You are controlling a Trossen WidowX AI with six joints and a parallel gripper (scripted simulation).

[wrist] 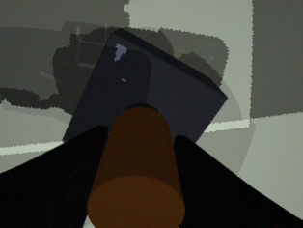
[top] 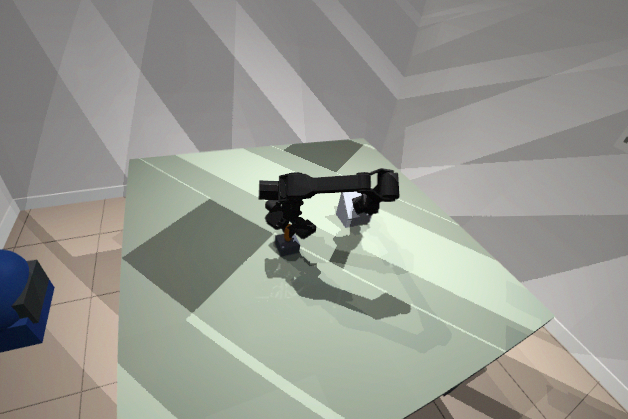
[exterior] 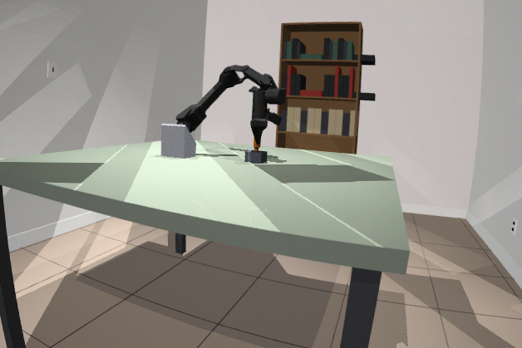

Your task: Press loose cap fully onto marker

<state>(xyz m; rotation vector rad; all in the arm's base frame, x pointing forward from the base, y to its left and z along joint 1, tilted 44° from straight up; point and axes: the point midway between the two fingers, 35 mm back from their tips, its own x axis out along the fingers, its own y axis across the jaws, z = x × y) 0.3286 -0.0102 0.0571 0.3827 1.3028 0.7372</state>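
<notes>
Now: the orange cap 10 mm above my gripper tip. The rest, counted from my gripper tip: holder block (50 mm below).
</notes>
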